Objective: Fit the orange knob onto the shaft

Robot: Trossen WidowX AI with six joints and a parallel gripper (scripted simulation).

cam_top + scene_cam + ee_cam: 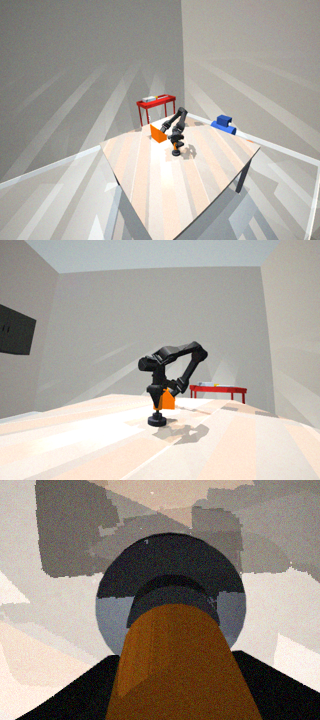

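Right now my gripper tip is 20 mm below the orange knob. Round my gripper tip: dark round pedestal (40 mm below).
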